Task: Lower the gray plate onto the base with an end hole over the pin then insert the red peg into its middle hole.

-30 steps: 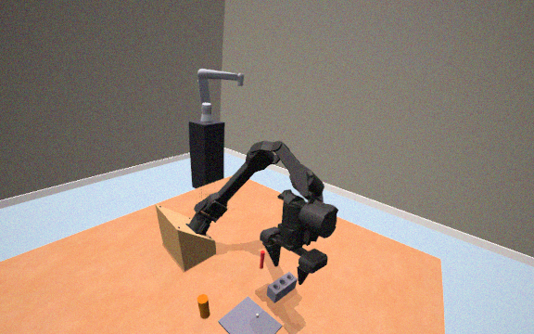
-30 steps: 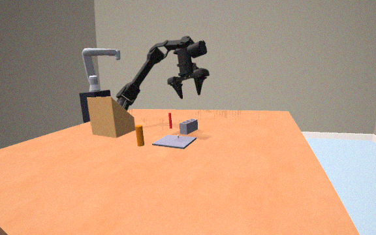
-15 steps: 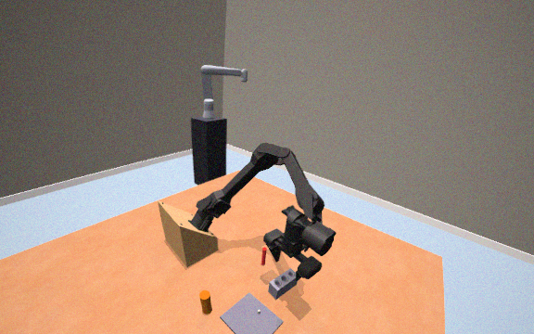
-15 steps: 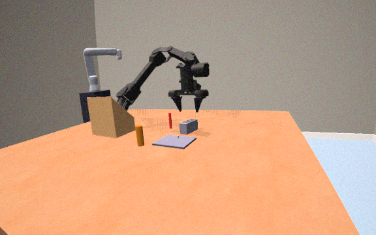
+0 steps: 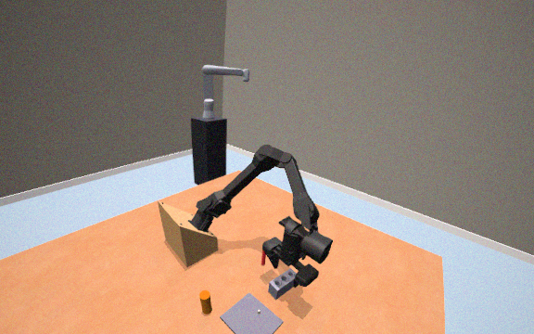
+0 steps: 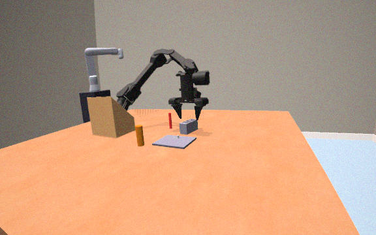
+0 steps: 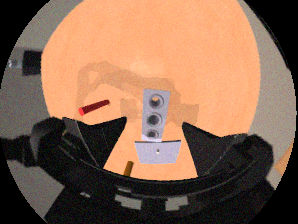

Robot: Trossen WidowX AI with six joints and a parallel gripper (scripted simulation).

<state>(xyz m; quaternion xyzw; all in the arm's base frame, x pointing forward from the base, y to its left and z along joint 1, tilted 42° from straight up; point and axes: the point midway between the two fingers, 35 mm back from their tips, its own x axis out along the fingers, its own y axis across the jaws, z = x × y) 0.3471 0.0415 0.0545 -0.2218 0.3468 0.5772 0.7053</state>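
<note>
Right now the gray plate is 2 cm below my gripper tip. From my gripper tip the other things lie so: gray base (1 cm behind, 14 cm to the right, 5 cm below); orange cylinder (13 cm behind, 22 cm to the right, 2 cm below); red peg (12 cm behind, 4 cm to the left, 2 cm below).
</note>
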